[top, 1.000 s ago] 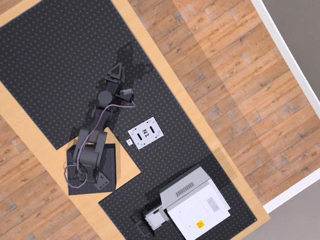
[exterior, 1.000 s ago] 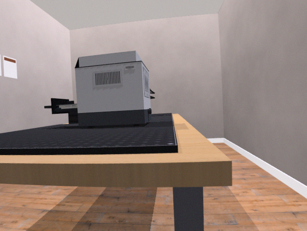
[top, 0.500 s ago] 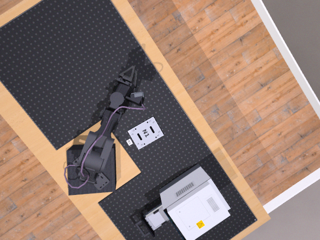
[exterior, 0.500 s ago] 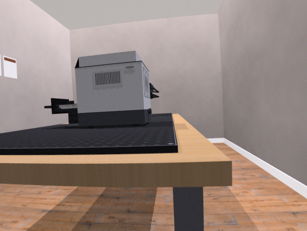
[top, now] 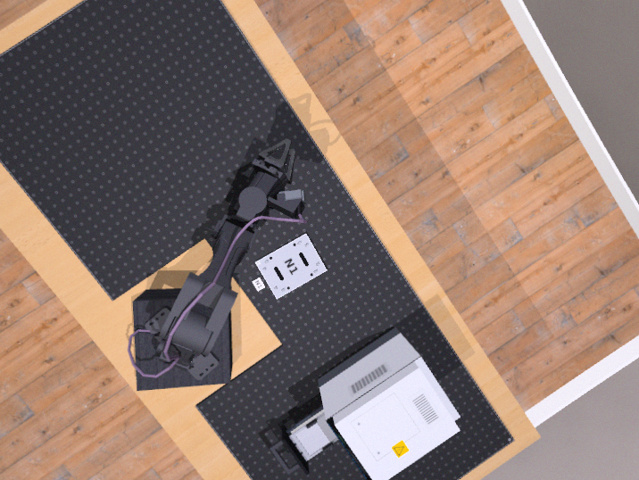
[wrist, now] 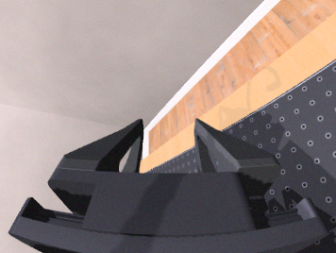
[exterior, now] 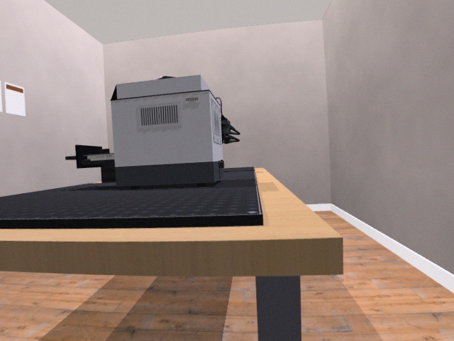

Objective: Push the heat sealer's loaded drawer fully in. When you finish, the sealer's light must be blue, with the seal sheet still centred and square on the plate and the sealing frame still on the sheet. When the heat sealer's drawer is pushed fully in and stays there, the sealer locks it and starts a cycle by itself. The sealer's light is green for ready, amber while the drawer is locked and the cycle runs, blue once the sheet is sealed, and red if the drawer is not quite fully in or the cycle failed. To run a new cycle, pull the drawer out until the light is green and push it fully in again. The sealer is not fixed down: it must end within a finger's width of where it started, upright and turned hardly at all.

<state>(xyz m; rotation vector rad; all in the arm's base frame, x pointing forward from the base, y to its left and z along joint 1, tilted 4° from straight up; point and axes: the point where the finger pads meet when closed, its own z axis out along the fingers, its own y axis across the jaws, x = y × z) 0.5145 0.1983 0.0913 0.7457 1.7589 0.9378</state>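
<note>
The sealer drawer lies 620 mm to the right of my hand, 440 mm behind it and 100 mm below it. The rest, counted from my hand: tag 300 mm behind, 220 mm to the right, 190 mm below.
</note>
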